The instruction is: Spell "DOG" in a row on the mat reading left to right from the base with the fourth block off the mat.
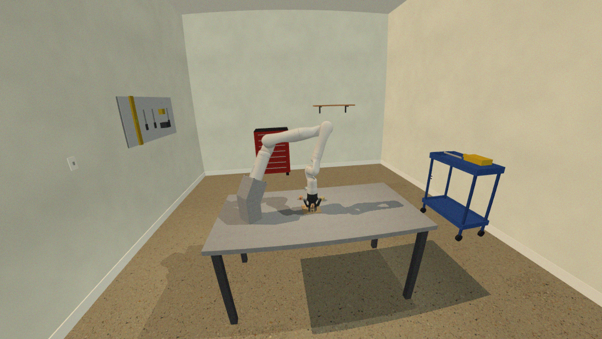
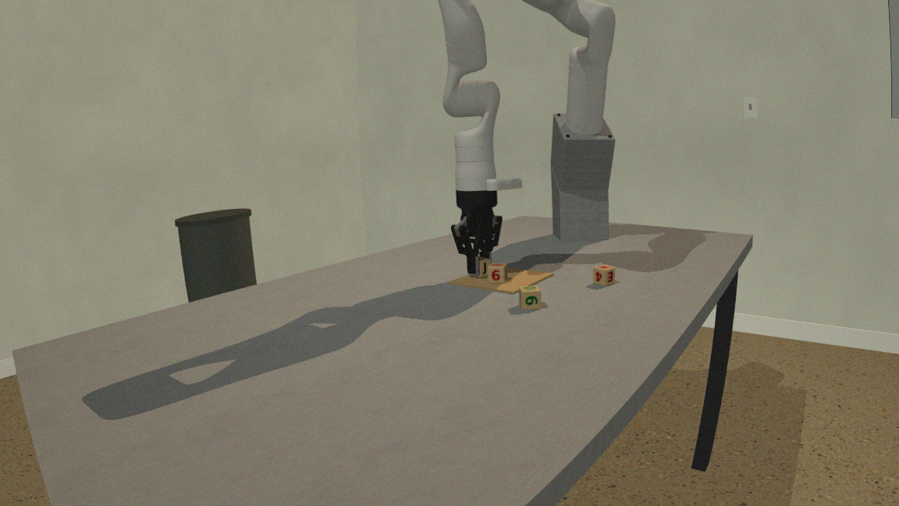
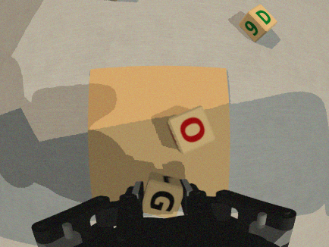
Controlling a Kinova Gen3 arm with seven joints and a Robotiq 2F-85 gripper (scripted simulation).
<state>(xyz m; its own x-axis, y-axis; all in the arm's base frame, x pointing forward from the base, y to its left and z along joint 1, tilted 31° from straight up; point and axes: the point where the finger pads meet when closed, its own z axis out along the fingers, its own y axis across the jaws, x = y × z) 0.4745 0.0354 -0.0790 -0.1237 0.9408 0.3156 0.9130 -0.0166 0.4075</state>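
The G block is 10 mm below my hand. Round my hand: O block (60 mm to the left, 20 mm ahead, 10 mm below); then tan mat (50 mm to the left, 20 mm below, 10 mm behind); then D block (190 mm to the left, 100 mm ahead, 10 mm below).
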